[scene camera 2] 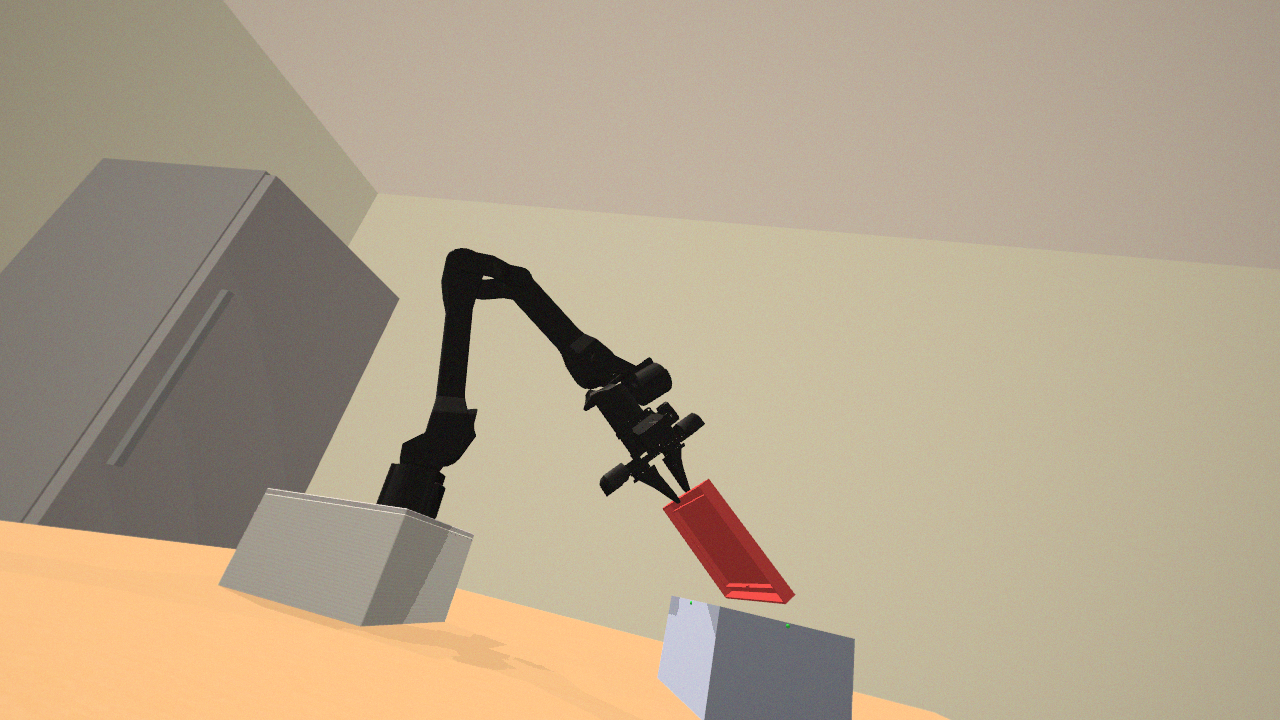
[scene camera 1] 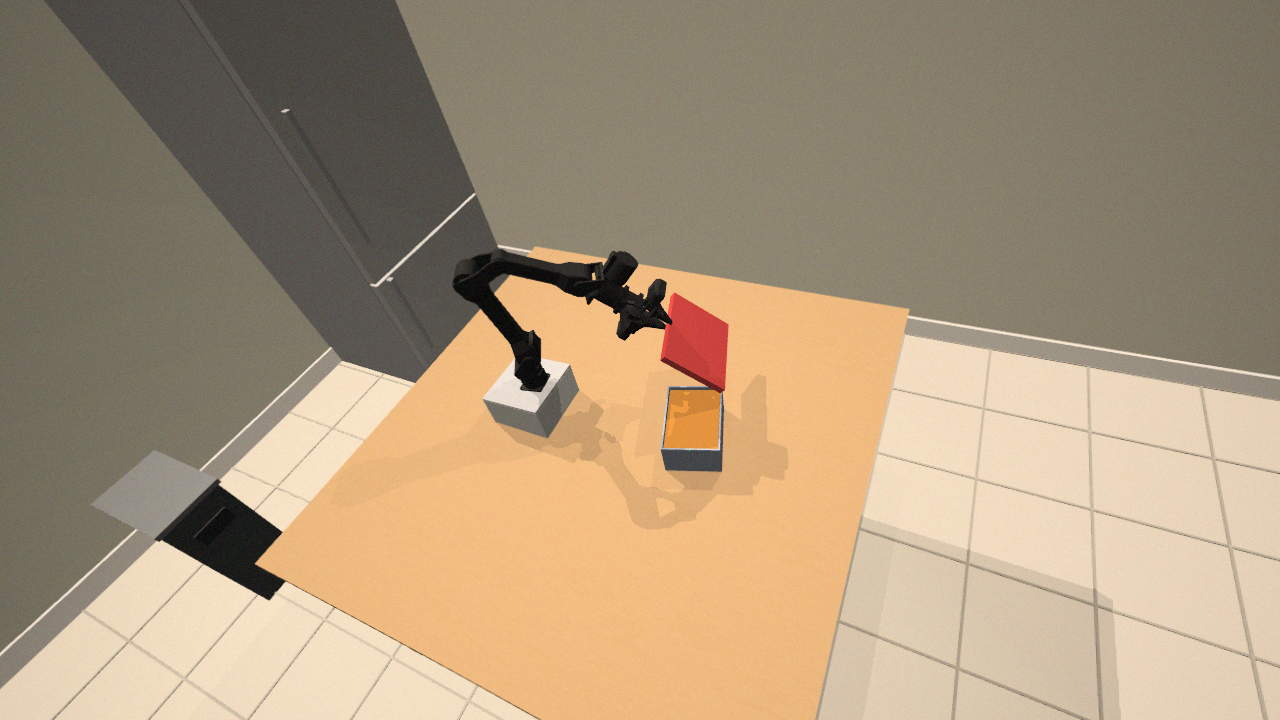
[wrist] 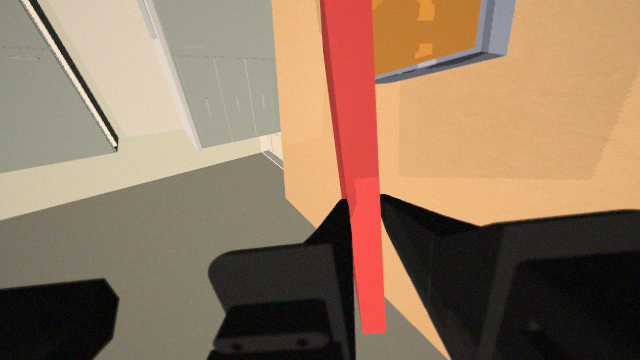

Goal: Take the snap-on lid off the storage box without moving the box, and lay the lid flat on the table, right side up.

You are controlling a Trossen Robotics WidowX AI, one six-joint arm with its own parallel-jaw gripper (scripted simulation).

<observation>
My gripper carries a red lid.
My gripper shows as well in scene camera 1 and in the wrist view.
</observation>
